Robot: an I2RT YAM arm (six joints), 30 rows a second.
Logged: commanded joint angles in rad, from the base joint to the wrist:
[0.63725, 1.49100, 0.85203, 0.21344, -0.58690, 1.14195]
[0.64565, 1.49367, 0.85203, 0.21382, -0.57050, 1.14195]
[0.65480, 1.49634, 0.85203, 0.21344, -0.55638, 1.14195]
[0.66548, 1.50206, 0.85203, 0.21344, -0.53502, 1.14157]
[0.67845, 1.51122, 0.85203, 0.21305, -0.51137, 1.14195]
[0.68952, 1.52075, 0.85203, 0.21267, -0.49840, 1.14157]
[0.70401, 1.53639, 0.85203, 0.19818, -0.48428, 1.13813]
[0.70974, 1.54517, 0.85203, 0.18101, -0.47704, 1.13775]
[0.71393, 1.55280, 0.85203, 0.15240, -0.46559, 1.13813]
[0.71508, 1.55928, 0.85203, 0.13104, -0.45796, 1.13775]
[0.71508, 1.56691, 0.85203, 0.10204, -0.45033, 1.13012]
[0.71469, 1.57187, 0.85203, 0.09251, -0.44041, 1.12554]
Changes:
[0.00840, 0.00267, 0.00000, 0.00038, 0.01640, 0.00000]
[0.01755, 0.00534, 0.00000, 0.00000, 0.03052, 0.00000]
[0.02823, 0.01106, 0.00000, 0.00000, 0.05188, -0.00038]
[0.04120, 0.02022, 0.00000, -0.00039, 0.07553, 0.00000]
[0.05227, 0.02975, 0.00000, -0.00077, 0.08850, -0.00038]
[0.06676, 0.04539, 0.00000, -0.01526, 0.10262, -0.00382]
[0.07249, 0.05417, 0.00000, -0.03243, 0.10986, -0.00420]
[0.07668, 0.06180, 0.00000, -0.06104, 0.12131, -0.00382]
[0.07783, 0.06828, 0.00000, -0.08240, 0.12894, -0.00420]
[0.07783, 0.07591, 0.00000, -0.11140, 0.13657, -0.01183]
[0.07744, 0.08087, 0.00000, -0.12093, 0.14649, -0.01641]

